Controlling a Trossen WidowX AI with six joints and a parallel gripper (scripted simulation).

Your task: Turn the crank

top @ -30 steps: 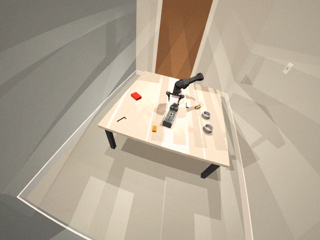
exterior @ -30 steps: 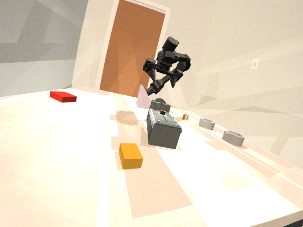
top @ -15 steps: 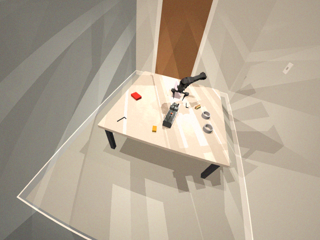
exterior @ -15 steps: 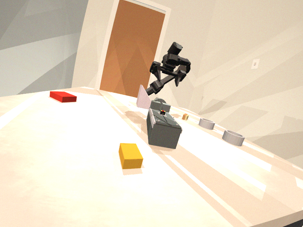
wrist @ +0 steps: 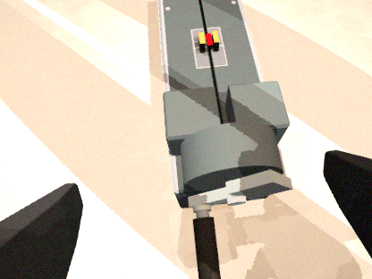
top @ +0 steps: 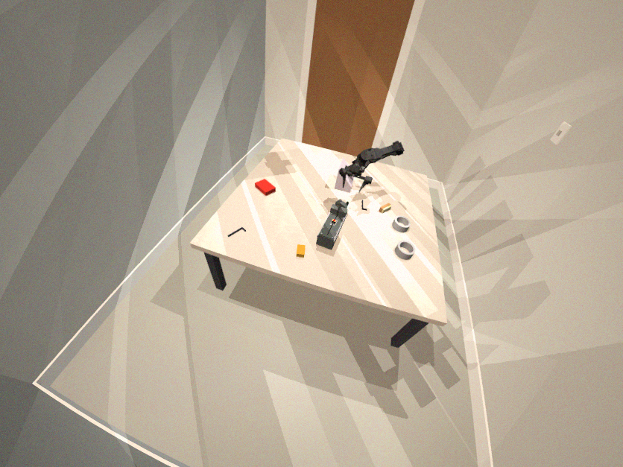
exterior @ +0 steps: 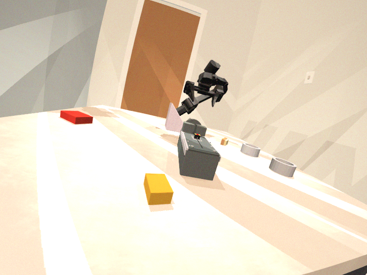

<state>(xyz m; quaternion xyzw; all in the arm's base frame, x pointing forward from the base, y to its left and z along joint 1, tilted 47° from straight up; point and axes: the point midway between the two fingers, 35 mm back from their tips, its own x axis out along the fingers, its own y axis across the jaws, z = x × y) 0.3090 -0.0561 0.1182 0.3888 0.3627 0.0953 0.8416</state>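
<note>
The dark brown crank handle is 2 cm behind my gripper tip and 12 cm below it. The rest, counted from my gripper tip: red pointer 15 cm ahead, 5 cm to the right, 12 cm below; then yellow block 35 cm ahead, 17 cm to the right, 19 cm below; then tan block 15 cm behind, 26 cm to the left, 18 cm below.
</note>
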